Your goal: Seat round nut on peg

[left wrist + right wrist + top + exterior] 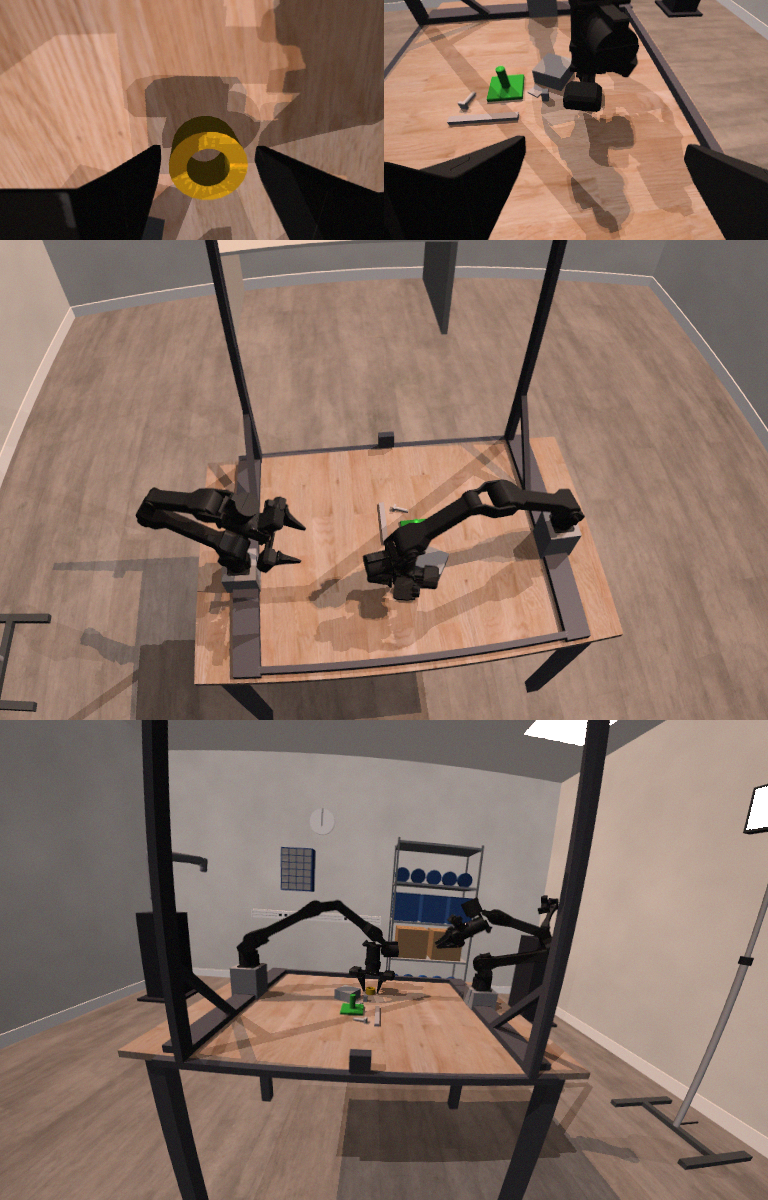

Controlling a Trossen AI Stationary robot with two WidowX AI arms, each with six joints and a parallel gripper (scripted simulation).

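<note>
Right now my left hand is 26 cm past the grey bolt, 3 cm to the right of it and 3 cm above it. Also, from my left hand: grey bar 22 cm behind, 4 cm below, 2 cm to the right; grey block 9 cm to the left, 6 cm behind, 2 cm below.
</note>
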